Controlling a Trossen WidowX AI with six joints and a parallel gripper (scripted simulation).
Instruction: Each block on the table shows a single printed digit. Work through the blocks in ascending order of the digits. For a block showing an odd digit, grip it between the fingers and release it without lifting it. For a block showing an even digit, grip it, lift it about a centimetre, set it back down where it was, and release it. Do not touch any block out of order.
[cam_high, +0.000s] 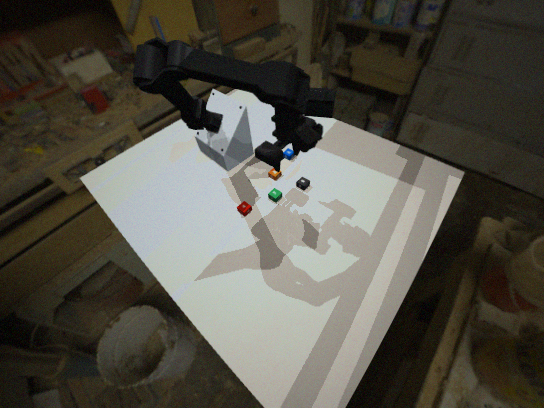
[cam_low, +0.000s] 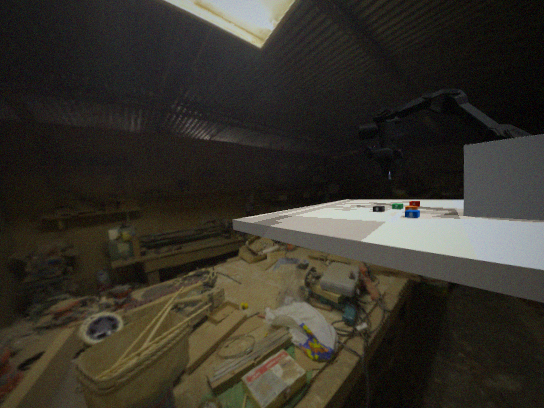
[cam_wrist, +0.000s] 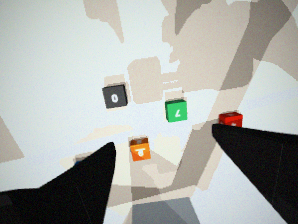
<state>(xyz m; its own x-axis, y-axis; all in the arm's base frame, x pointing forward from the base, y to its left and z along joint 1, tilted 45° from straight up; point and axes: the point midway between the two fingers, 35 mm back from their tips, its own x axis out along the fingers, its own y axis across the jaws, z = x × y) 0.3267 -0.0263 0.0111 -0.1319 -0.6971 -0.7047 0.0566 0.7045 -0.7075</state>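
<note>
Now: gripper tip 110 mm above the black block, 50 mm to the right of it and 30 mm short of it. Also, from my gripper tip: orange block 110 mm below, 80 mm behind, 30 mm to the left; then green block 110 mm below, 40 mm to the right, 20 mm behind; then red block 140 mm to the right, 110 mm below, 60 mm behind.
</note>
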